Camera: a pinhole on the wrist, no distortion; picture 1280 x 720 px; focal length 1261.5 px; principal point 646.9 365.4 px. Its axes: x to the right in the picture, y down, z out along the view. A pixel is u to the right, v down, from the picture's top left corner.
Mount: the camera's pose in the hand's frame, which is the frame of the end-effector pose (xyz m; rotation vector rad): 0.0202 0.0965 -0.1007 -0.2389 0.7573 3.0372
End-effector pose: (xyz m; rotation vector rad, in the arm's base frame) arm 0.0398 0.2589 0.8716 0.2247 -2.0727 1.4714
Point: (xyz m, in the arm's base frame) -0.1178 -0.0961 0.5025
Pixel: 800 682
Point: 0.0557 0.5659 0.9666
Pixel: behind the camera
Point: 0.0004 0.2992 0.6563
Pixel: 1178 114
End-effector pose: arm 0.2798 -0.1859 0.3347 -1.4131 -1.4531 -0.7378
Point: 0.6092 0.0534 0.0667
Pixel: 829 75
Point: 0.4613 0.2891 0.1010
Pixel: 498 571
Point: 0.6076 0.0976 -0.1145
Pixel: 1058 185
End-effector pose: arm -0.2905 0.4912 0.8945 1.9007 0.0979 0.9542
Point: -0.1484 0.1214 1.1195
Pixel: 342 329
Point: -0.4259 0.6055 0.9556
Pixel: behind the camera
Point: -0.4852 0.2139 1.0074
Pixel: outside the picture
